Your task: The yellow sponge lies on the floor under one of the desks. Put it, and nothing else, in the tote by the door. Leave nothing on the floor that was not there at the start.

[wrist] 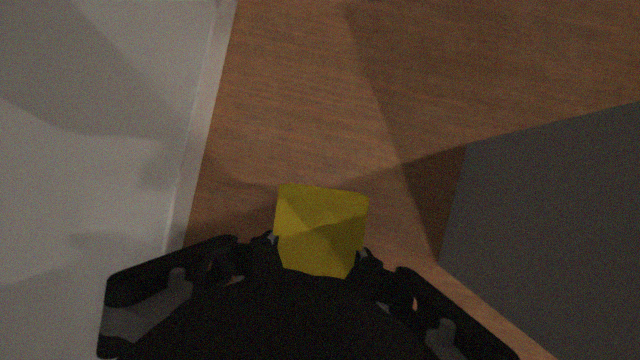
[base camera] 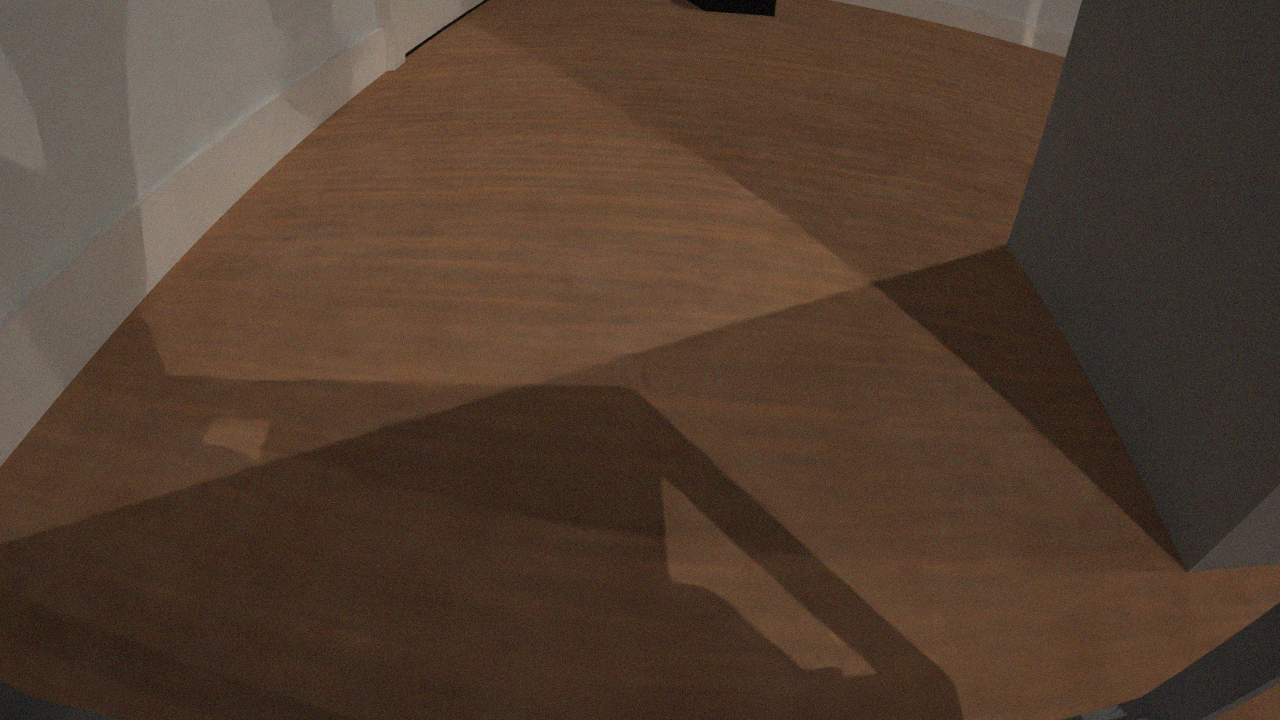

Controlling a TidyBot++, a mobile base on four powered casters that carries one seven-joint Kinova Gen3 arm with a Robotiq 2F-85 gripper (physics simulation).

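Note:
The yellow sponge is between the two black fingertips in the wrist view, above the wooden floor. My gripper is shut on it, with a fingertip against its left and right sides. The sponge and the gripper do not show in the base camera view. The tote does not show clearly in either view. A small part of a black object shows at the top edge of the base camera view; I cannot tell what it is.
A white wall with a pale baseboard runs along the left. A large dark grey panel-sided block stands on the right. Shadows fall across the wooden floor between them.

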